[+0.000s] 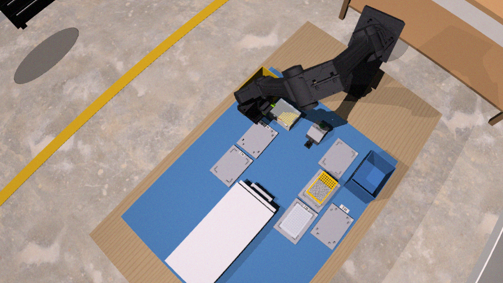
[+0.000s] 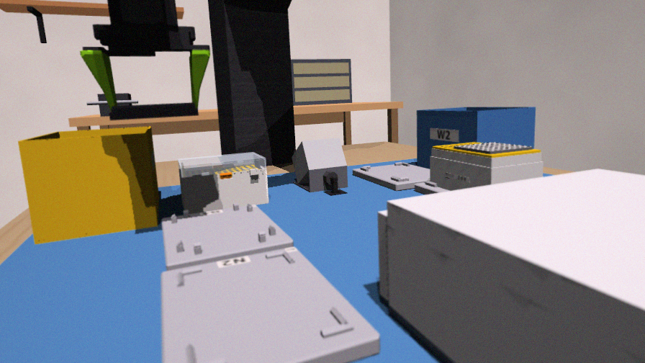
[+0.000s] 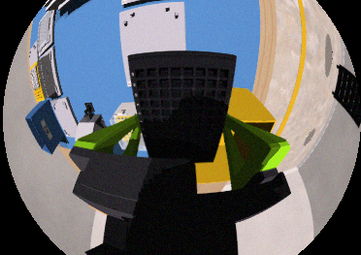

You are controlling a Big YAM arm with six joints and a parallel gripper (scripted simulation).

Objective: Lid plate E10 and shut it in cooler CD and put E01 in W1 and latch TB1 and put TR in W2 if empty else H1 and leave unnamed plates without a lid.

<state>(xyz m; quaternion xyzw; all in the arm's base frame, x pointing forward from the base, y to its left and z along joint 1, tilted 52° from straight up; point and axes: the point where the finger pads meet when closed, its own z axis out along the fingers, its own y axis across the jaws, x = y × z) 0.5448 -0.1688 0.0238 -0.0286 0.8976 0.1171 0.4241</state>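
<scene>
Now: the tip rack TR 3 cm behind my hand, 43 cm to the left of it and 9 cm below it. The rest, counted from my hand: nest N4: 6 cm ahead, 7 cm to the left, 14 cm below; then black plate: right at my hand; then tip box TB1: 11 cm behind, 6 cm to the left, 11 cm below.
</scene>
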